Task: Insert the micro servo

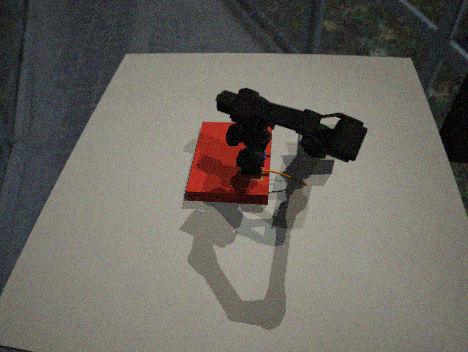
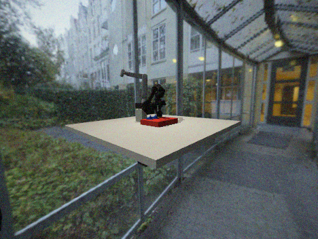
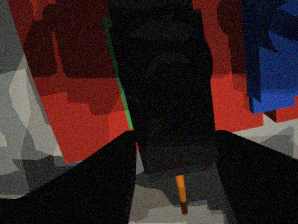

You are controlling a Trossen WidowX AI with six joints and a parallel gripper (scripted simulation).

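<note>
Right now my gripper tip is 13 cm short of the red deck, 8 cm above it and 7 cm to the left of it.
</note>
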